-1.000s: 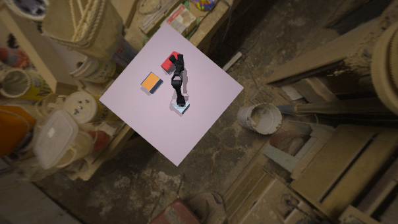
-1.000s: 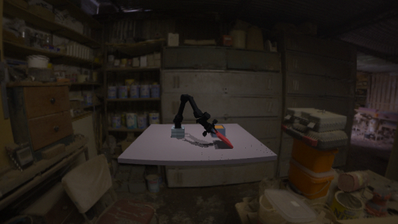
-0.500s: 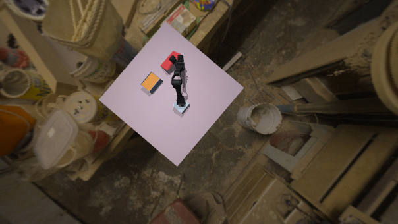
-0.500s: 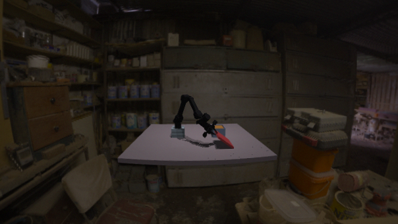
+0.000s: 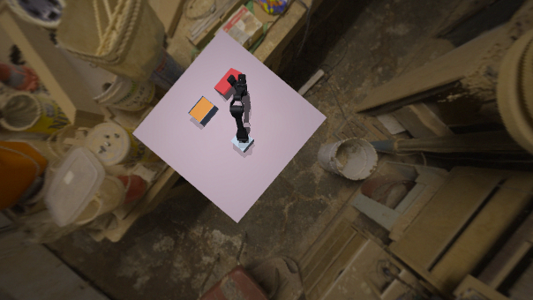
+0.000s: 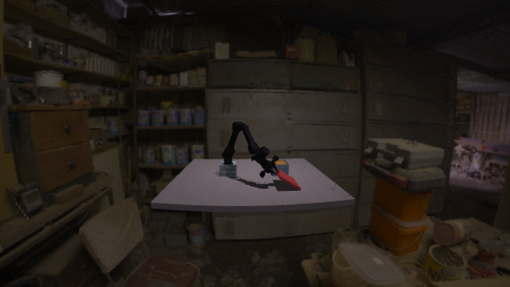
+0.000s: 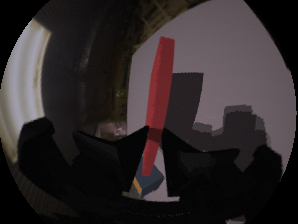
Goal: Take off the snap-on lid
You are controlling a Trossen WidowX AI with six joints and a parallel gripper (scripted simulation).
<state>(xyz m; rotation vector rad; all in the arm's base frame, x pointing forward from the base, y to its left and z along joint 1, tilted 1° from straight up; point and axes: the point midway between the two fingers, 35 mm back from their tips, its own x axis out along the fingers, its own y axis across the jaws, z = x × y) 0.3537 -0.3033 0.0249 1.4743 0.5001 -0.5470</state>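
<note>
My gripper tip is 70 mm short of the red lid and 40 mm above it. The rest, counted from my gripper tip: blue storage box: 350 mm to the left, 70 mm ahead, 50 mm below.
</note>
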